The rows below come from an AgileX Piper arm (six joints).
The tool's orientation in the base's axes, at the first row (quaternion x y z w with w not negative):
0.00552, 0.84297, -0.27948, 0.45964
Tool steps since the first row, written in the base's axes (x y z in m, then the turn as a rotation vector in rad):
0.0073, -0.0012, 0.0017, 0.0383, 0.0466, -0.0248
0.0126, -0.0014, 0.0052, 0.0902, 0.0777, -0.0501
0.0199, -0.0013, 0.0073, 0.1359, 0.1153, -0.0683
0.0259, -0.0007, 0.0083, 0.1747, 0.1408, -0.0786
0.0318, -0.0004, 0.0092, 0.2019, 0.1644, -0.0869
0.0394, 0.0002, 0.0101, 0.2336, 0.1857, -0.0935
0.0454, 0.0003, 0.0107, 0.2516, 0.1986, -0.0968
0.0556, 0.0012, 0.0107, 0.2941, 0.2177, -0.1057
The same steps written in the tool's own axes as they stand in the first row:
-0.0052, 0.0001, 0.0055, -0.0144, 0.0611, 0.0178
-0.0110, -0.0003, 0.0082, -0.0323, 0.1129, 0.0537
-0.0168, 0.0008, 0.0129, -0.0539, 0.1653, 0.0788
-0.0212, 0.0024, 0.0168, -0.0746, 0.2019, 0.1009
-0.0254, 0.0038, 0.0209, -0.0897, 0.2330, 0.1141
-0.0307, 0.0060, 0.0261, -0.1081, 0.2625, 0.1312
-0.0346, 0.0074, 0.0304, -0.1191, 0.2797, 0.1404
-0.0407, 0.0108, 0.0378, -0.1415, 0.3112, 0.1678

